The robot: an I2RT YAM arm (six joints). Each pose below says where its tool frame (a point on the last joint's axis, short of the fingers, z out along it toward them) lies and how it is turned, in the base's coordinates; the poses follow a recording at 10 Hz.
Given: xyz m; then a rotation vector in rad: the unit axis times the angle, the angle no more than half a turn.
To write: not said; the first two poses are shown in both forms.
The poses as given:
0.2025 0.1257 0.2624 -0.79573 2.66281 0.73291
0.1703 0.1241 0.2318 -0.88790 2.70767 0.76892
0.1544 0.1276 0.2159 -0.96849 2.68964 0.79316
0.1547 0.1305 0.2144 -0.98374 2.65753 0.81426
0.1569 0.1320 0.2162 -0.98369 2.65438 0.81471
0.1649 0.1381 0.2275 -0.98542 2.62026 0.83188
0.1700 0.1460 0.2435 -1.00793 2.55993 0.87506
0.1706 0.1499 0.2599 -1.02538 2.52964 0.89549
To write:
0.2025 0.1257 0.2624 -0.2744 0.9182 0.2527 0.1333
0.1703 0.1241 0.2318 -0.2995 0.9133 0.2593 0.0949
0.1544 0.1276 0.2159 -0.3252 0.9031 0.2663 0.0873
0.1547 0.1305 0.2144 -0.3321 0.8971 0.2749 0.0964
0.1569 0.1320 0.2162 -0.3323 0.8968 0.2753 0.0978
0.1649 0.1381 0.2275 -0.3354 0.8917 0.2831 0.1104
0.1700 0.1460 0.2435 -0.3463 0.8795 0.3006 0.1269
0.1706 0.1499 0.2599 -0.3537 0.8726 0.3089 0.1340

